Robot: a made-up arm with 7 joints.
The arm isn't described. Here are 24 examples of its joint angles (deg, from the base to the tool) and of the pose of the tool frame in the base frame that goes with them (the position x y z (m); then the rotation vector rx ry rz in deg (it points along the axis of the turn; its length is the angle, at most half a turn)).
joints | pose
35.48 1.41 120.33 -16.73 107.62 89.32 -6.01 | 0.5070 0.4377 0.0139 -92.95 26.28 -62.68
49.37 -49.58 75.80 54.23 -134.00 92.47 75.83 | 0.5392 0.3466 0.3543 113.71 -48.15 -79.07
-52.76 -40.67 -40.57 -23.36 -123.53 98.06 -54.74 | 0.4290 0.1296 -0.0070 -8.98 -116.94 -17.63
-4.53 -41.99 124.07 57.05 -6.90 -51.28 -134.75 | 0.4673 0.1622 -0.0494 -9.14 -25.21 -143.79
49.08 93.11 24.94 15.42 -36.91 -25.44 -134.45 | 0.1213 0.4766 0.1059 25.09 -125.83 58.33
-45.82 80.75 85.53 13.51 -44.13 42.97 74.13 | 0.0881 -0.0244 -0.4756 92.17 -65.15 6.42
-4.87 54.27 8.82 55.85 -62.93 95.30 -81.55 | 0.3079 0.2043 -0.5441 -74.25 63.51 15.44
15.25 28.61 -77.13 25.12 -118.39 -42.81 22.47 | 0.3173 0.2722 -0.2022 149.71 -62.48 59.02
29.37 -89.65 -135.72 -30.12 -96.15 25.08 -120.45 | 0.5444 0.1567 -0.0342 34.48 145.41 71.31
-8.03 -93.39 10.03 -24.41 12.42 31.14 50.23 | 0.4899 -0.1002 -0.2969 -112.60 -85.45 -96.95
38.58 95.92 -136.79 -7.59 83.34 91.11 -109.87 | 0.1058 0.5473 -0.0442 -44.53 -109.68 16.48
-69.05 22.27 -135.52 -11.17 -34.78 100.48 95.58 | 0.2669 -0.0656 -0.3678 -140.18 -41.97 89.22
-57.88 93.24 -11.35 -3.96 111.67 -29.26 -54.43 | 0.1218 -0.0619 -0.1156 -8.57 -61.68 11.37
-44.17 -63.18 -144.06 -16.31 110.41 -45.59 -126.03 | 0.7033 0.2856 -0.2042 114.25 97.93 -44.37
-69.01 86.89 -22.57 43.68 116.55 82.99 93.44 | 0.1906 -0.1823 -0.2523 143.13 -82.53 5.80
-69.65 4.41 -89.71 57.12 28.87 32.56 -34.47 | 0.4408 -0.0044 -0.2672 -151.02 -18.89 -18.82
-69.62 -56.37 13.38 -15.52 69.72 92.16 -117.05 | 0.5894 -0.1952 -0.0856 61.11 -36.95 -61.33
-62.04 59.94 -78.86 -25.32 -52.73 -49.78 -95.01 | 0.2572 0.0158 -0.5926 154.31 6.13 -81.90
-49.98 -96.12 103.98 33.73 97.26 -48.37 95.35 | 0.5518 0.0984 -0.1595 -136.51 77.42 -51.50
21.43 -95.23 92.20 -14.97 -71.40 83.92 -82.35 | 0.5087 0.1399 -0.0128 104.87 -44.73 68.52
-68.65 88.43 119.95 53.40 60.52 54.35 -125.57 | 0.1598 -0.2639 -0.4173 31.01 -6.52 -10.80
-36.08 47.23 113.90 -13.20 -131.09 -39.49 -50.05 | 0.1645 0.1104 -0.2543 17.04 -15.15 143.24
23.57 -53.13 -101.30 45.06 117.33 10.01 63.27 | 0.3924 0.0639 0.1347 35.57 73.48 -16.67
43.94 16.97 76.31 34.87 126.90 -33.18 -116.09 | 0.0769 0.4711 0.0772 12.35 74.42 -153.56
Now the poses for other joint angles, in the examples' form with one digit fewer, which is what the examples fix.
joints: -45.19 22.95 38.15 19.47 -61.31 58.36 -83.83
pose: 0.241 0.107 -0.528 -49.5 83.6 46.0
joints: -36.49 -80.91 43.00 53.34 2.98 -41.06 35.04
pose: 0.554 -0.011 -0.147 78.7 47.8 -93.6
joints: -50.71 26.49 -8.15 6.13 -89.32 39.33 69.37
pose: 0.248 -0.011 -0.419 41.9 -51.8 69.0
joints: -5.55 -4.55 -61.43 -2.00 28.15 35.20 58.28
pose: 0.514 0.278 -0.025 7.0 152.9 -46.0
